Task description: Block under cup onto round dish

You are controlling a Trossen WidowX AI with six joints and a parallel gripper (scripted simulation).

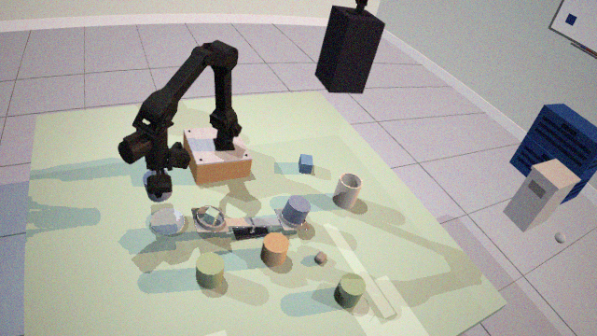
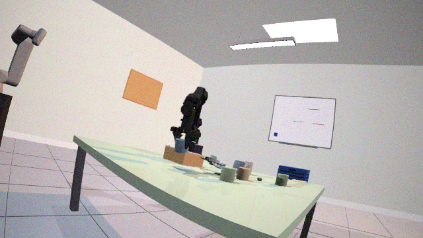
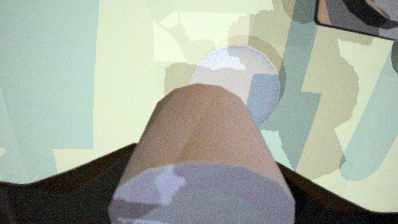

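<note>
Right now the round dish is 100 mm below my gripper tip, 30 mm ahead of it and 20 mm to the left of it. Round my gripper tip: blue-grey cup 410 mm to the left, 100 mm ahead, 50 mm below; then small brown piece 430 mm to the left, 240 mm ahead, 100 mm below; then orange cylinder 280 mm to the left, 210 mm ahead, 70 mm below.
</note>
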